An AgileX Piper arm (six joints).
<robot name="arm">
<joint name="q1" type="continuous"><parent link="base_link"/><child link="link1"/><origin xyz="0 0 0.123" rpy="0 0 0"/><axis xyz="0 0 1"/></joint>
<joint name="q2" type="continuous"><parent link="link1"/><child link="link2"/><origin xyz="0 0 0" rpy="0 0 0"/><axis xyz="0 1 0"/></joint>
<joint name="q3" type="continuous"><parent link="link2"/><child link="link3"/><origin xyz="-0.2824 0 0.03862" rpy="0 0 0"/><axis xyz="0 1 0"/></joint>
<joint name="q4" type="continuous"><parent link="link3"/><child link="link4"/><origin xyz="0.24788 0 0.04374" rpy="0 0 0"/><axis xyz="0.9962 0 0.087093"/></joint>
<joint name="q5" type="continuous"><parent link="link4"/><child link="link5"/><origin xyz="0 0 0" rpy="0 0 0"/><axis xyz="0 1 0"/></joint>
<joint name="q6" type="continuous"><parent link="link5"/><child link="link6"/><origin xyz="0.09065 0 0.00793" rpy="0 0 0"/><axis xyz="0.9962 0 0.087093"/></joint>
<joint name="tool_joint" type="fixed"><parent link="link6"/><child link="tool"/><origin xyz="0 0 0" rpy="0 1.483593 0"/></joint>
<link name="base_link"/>
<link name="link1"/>
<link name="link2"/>
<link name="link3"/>
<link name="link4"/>
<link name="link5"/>
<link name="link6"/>
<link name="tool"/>
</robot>
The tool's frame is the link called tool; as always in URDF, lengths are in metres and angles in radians. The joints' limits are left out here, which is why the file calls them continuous.
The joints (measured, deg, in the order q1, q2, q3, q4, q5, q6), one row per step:
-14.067 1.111 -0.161 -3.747 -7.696 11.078
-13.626 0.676 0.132 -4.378 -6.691 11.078
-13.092 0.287 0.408 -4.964 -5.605 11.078
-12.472 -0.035 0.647 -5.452 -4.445 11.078
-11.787 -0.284 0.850 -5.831 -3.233 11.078
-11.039 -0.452 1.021 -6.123 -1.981 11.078
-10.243 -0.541 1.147 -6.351 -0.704 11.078
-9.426 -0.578 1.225 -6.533 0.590 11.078
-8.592 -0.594 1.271 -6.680 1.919 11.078
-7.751 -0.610 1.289 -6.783 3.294 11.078
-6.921 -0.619 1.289 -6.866 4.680 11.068
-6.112 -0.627 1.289 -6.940 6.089 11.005
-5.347 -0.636 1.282 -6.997 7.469 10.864
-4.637 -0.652 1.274 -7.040 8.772 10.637
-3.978 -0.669 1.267 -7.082 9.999 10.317
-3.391 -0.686 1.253 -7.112 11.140 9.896
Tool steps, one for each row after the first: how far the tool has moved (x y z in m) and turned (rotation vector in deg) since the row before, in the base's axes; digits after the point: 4 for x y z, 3 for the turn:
-0.0001 0.0005 -0.0029 -0.400 0.985 0.325
0.0000 0.0005 -0.0029 -0.338 1.077 0.402
0.0001 0.0005 -0.0029 -0.230 1.152 0.478
0.0002 0.0005 -0.0029 -0.117 1.212 0.537
0.0002 0.0005 -0.0028 -0.028 1.279 0.595
0.0003 0.0005 -0.0027 0.028 1.324 0.640
0.0003 0.0005 -0.0025 0.059 1.336 0.658
0.0002 0.0005 -0.0023 0.078 1.355 0.670
0.0001 0.0006 -0.0023 0.105 1.367 0.672
0.0001 0.0005 -0.0022 0.095 1.366 0.659
0.0000 0.0005 -0.0022 0.035 1.397 0.636
0.0000 0.0005 -0.0021 -0.049 1.368 0.600
-0.0001 0.0004 -0.0020 -0.146 1.291 0.563
-0.0001 0.0004 -0.0019 -0.258 1.223 0.533
-0.0002 0.0004 -0.0017 -0.365 1.137 0.489

